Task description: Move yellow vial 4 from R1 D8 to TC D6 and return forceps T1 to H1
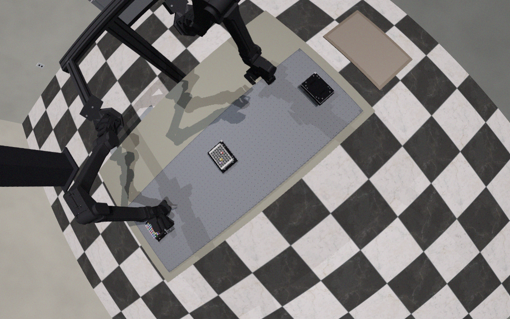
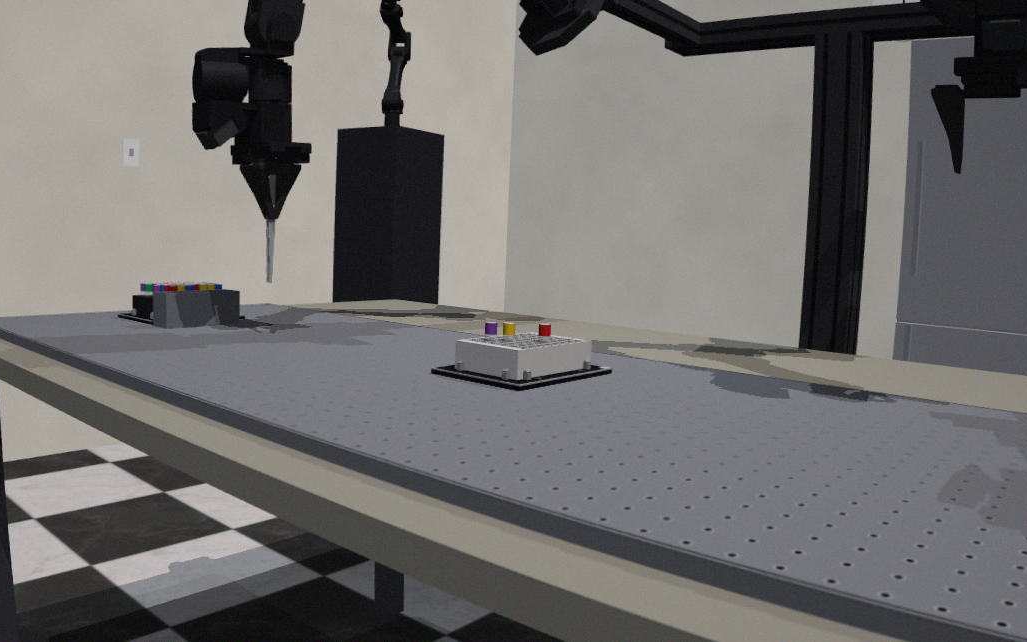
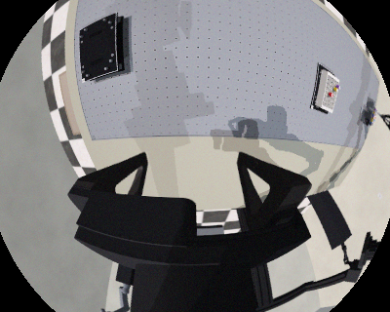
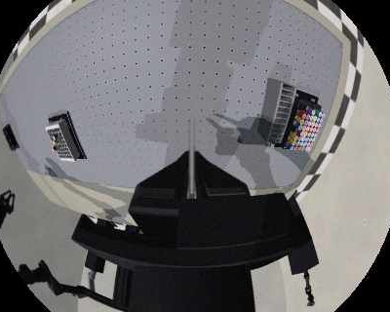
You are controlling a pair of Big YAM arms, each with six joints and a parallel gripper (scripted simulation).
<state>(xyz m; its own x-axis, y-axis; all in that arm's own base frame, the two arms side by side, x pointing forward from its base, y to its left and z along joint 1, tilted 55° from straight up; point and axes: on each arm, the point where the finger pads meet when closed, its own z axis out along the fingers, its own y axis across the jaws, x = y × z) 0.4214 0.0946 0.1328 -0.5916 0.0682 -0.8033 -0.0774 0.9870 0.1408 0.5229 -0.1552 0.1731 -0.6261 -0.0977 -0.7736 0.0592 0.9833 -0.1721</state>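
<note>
Right now my right hand is 17 cm to the left of the grey holder H1, 15 cm above it and 1 cm past it. Also, from my right hand: white tube carrier TC (40 cm to the left, 15 cm below).
</note>
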